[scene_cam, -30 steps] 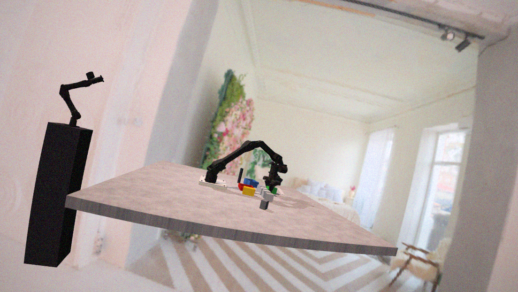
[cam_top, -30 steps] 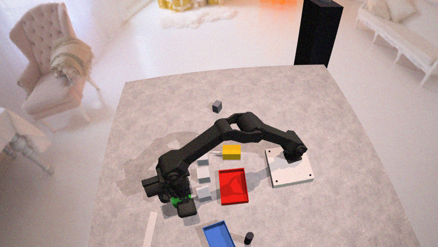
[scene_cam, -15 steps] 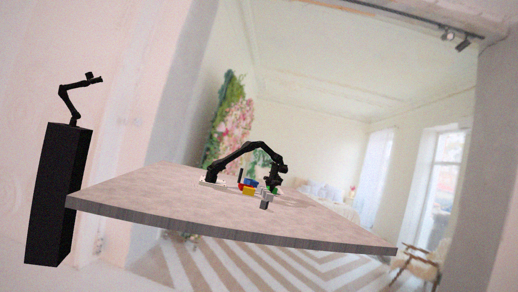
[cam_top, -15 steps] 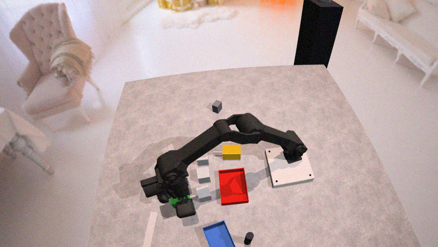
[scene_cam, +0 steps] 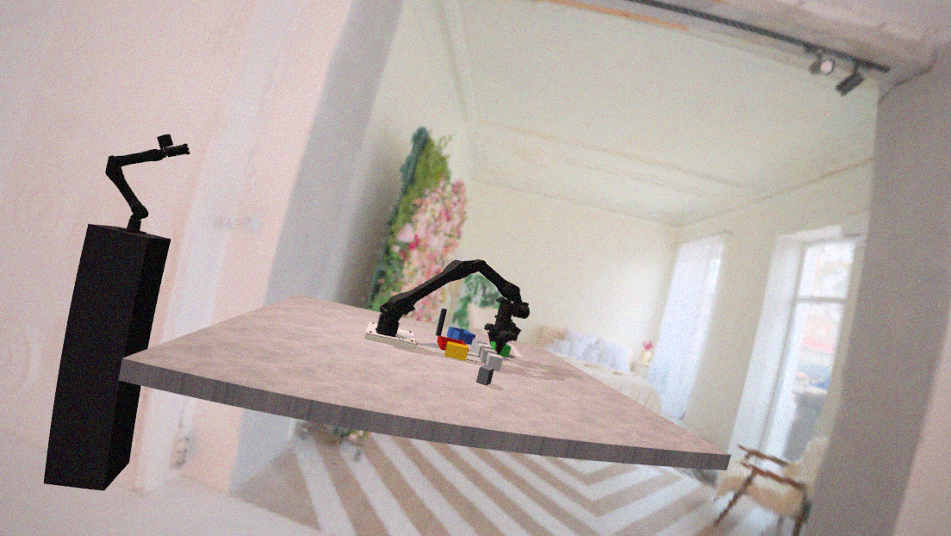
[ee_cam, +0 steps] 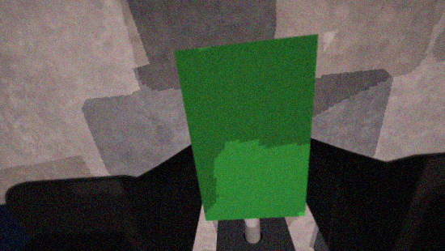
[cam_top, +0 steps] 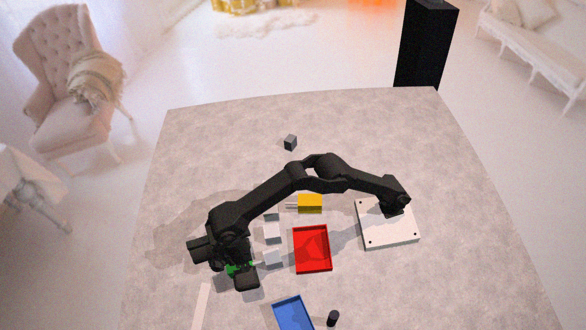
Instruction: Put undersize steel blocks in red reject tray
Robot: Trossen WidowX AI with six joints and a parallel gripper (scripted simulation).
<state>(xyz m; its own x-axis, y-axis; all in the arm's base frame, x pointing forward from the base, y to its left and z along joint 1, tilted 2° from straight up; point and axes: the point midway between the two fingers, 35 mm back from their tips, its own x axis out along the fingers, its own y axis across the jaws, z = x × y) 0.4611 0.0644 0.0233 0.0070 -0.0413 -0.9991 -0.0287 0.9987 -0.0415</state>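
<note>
The green GO gauge lies 10 mm behind my gripper tip and 20 mm above it. Round my gripper tip: blue tray (90 mm behind, 180 mm to the left); then red reject tray (190 mm behind, 10 mm to the right); then white strip (180 mm ahead, 160 mm to the left, 10 mm below).
</note>
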